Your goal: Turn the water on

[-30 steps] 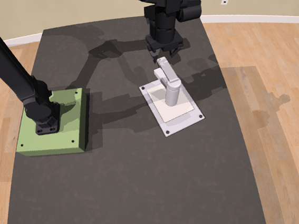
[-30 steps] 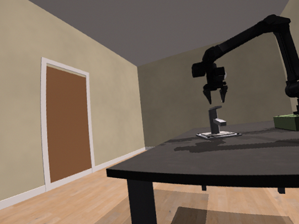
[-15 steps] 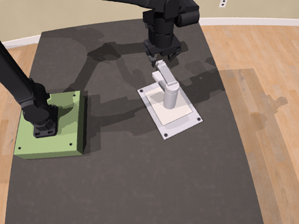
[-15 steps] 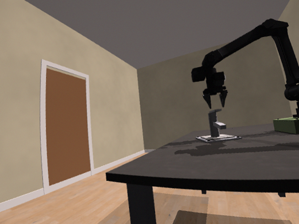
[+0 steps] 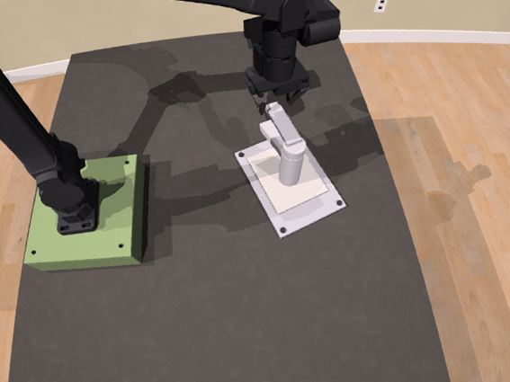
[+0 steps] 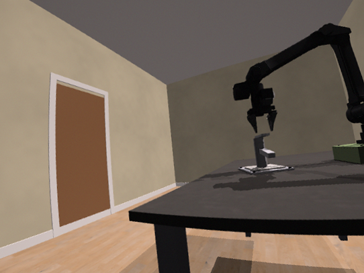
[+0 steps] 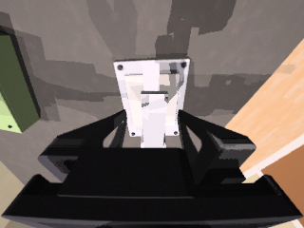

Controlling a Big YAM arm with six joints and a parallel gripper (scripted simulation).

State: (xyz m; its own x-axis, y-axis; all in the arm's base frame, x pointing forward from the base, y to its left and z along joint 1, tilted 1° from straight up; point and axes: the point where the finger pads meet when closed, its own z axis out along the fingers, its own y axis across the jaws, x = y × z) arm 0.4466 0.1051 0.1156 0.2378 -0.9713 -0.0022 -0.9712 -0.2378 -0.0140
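My hand is 10 mm short of the lever, 30 mm to the left of it and 20 mm above it. Round my hand: grey tap (20 mm ahead, 60 mm to the right, 70 mm below).
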